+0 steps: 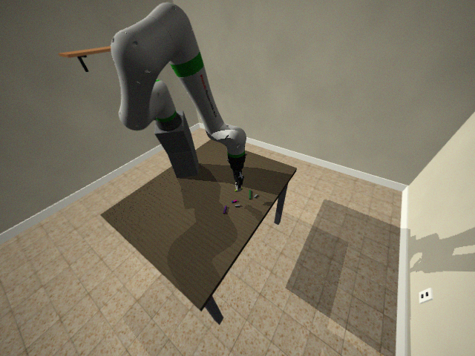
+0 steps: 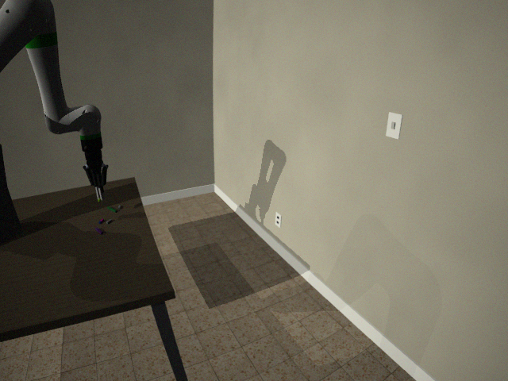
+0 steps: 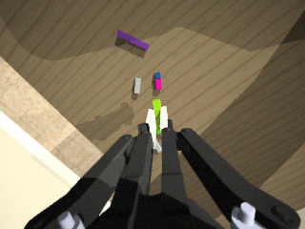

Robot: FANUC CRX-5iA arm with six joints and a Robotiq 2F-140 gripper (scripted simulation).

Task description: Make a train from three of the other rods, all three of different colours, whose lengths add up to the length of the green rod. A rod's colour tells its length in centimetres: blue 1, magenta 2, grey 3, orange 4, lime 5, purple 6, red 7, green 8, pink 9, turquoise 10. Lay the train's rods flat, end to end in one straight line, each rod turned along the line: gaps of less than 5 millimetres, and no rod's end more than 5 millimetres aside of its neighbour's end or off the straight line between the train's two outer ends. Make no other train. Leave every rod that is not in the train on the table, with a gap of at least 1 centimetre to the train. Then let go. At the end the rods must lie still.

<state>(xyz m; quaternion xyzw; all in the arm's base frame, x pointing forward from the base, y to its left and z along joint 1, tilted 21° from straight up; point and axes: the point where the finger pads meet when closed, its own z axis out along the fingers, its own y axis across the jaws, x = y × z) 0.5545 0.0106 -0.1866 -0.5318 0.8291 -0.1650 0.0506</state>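
Right now my hand is 130 mm above the magenta rod, 20 mm to the left of it and 20 mm past it. Also, from my hand: blue rod 130 mm below, 40 mm to the right, 30 mm behind; lime rod 30 mm below; green rod 130 mm below, 80 mm to the left, 30 mm ahead.
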